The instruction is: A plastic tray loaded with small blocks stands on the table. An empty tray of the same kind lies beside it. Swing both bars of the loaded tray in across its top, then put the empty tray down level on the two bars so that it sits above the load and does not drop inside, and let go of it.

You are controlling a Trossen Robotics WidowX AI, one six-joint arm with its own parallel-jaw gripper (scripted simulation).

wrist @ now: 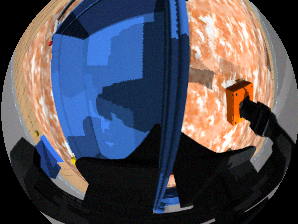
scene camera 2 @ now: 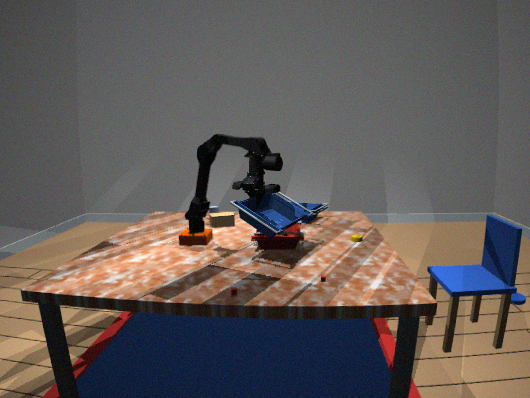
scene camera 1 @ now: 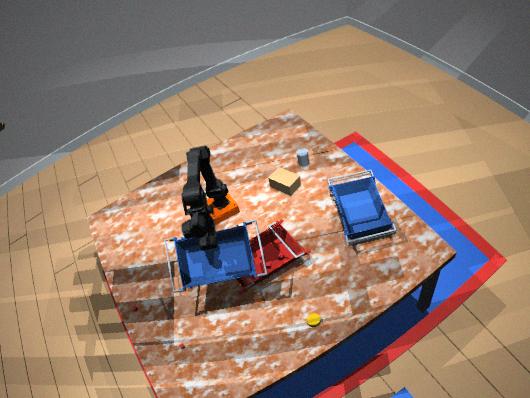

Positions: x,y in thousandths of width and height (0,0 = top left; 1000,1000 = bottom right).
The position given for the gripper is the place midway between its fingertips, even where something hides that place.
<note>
In view: the gripper (scene camera 2: 482,524) and a blue tray (scene camera 1: 439,652).
The blue tray is seen too in the wrist view (wrist: 381,346) and in scene camera 2 (scene camera 2: 518,541). The gripper shows as well in the wrist view (wrist: 545,569).
</note>
